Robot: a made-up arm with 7 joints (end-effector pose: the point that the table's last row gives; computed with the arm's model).
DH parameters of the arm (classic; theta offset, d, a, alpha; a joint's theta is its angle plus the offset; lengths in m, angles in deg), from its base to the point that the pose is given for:
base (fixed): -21.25 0 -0.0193 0
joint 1: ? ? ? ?
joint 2: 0 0.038 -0.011 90
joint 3: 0 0.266 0.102 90
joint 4: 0 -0.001 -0.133 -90
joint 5: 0 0.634 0.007 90
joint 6: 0 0.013 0.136 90
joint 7: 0 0 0.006 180
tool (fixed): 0 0.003 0 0
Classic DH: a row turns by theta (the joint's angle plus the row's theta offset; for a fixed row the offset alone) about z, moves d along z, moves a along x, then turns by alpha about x.
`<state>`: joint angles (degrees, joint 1 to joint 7).
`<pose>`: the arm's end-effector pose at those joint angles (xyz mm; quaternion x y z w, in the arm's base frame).
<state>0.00 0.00 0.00 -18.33 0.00 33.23 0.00</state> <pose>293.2 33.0 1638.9 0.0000 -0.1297 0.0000 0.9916</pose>
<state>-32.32 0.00 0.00 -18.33 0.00 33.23 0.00</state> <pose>258.9 -137.4 1638.9 -0.0361 -0.1245 -0.2760 0.9524</pose>
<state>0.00 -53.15 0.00 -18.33 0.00 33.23 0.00</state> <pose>-587.4 33.0 1505.7 0.0000 -0.5596 0.0000 0.8288</pose>
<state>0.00 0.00 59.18 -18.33 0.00 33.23 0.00</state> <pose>148.4 312.1 1638.9 0.0640 -0.1128 0.4896 0.8622</pose>
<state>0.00 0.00 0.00 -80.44 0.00 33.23 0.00</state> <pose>779.9 33.0 1085.4 0.0000 0.4004 0.0000 0.9163</pose>
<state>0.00 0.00 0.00 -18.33 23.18 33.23 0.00</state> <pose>288.6 82.9 1640.4 0.0874 -0.1270 0.1809 0.9713</pose>
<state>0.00 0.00 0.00 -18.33 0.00 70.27 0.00</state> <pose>242.0 33.0 1713.1 0.0000 -0.4379 0.0000 0.8990</pose>
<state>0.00 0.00 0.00 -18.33 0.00 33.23 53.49</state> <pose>290.9 28.2 1638.2 0.0584 -0.1158 -0.4462 0.8855</pose>
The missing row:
joint 1: 21.25 0.692 0.004 -90
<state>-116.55 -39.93 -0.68 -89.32 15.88 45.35 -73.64</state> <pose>-169.5 -407.9 1457.6 0.0246 -0.1082 -0.2790 0.9538</pose>
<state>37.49 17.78 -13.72 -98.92 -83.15 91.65 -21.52</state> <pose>805.6 420.2 705.3 -0.6741 0.1480 0.4176 0.5910</pose>
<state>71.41 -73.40 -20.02 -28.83 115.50 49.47 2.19</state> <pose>-308.6 -801.8 1283.4 -0.3772 0.3760 -0.8403 0.1010</pose>
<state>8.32 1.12 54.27 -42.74 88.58 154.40 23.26</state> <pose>316.2 419.2 1541.1 0.9087 0.0406 0.0285 0.4145</pose>
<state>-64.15 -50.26 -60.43 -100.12 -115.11 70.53 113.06</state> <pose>-678.4 -340.3 1186.2 0.5486 -0.0963 0.6182 0.5546</pose>
